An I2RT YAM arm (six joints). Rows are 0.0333 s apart.
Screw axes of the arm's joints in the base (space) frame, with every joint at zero. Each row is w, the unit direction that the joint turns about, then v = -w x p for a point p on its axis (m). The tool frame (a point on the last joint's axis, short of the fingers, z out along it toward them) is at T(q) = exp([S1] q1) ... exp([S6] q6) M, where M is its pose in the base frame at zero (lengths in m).
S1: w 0 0 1 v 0.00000 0.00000 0.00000
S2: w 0 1 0 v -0.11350 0.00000 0.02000
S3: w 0 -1 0 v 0.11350 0.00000 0.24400
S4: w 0 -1 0 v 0.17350 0.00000 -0.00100
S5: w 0 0 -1 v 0.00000 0.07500 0.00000
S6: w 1 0 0 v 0.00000 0.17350 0.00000
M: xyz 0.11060 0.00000 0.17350 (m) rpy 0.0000 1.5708 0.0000 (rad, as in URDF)
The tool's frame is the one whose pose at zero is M.
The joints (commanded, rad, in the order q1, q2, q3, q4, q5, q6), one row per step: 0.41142, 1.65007, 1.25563, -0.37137, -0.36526, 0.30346; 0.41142, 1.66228, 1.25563, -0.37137, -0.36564, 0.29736; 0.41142, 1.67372, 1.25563, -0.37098, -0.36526, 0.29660; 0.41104, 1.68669, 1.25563, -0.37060, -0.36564, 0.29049; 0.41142, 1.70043, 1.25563, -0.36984, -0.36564, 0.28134; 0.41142, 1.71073, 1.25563, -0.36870, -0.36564, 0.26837; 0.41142, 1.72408, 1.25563, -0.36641, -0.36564, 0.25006; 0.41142, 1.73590, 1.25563, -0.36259, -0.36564, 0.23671; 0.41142, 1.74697, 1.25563, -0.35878, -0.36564, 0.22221; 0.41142, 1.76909, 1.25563, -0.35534, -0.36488, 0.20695; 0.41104, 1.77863, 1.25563, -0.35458, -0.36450, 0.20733; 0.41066, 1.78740, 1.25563, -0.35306, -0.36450, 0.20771; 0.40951, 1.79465, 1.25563, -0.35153, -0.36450, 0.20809; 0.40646, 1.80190, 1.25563, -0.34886, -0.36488, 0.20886; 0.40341, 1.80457, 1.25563, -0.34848, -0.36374, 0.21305
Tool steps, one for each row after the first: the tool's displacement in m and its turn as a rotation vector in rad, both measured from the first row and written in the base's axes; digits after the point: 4 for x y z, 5 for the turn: 0.0016, 0.0007, -0.0043, -0.00751, 0.00767, 0.00425; 0.0032, 0.0014, -0.0082, -0.01251, 0.01725, 0.00449; 0.0049, 0.0020, -0.0128, -0.02010, 0.02529, 0.00844; 0.0066, 0.0029, -0.0176, -0.02944, 0.03180, 0.01495; 0.0079, 0.0035, -0.0211, -0.03897, 0.03258, 0.02366; 0.0097, 0.0042, -0.0257, -0.05157, 0.03200, 0.03606; 0.0113, 0.0049, -0.0297, -0.06065, 0.03155, 0.04518; 0.0127, 0.0056, -0.0334, -0.06990, 0.02976, 0.05512; 0.0153, 0.0067, -0.0412, -0.08417, 0.03797, 0.06550; 0.0164, 0.0070, -0.0447, -0.08751, 0.04627, 0.06488; 0.0174, 0.0072, -0.0478, -0.09002, 0.05324, 0.06446; 0.0184, 0.0072, -0.0503, -0.09193, 0.05883, 0.06323; 0.0197, 0.0065, -0.0528, -0.09292, 0.06377, 0.06005; 0.0205, 0.0055, -0.0538, -0.09264, 0.06817, 0.05342
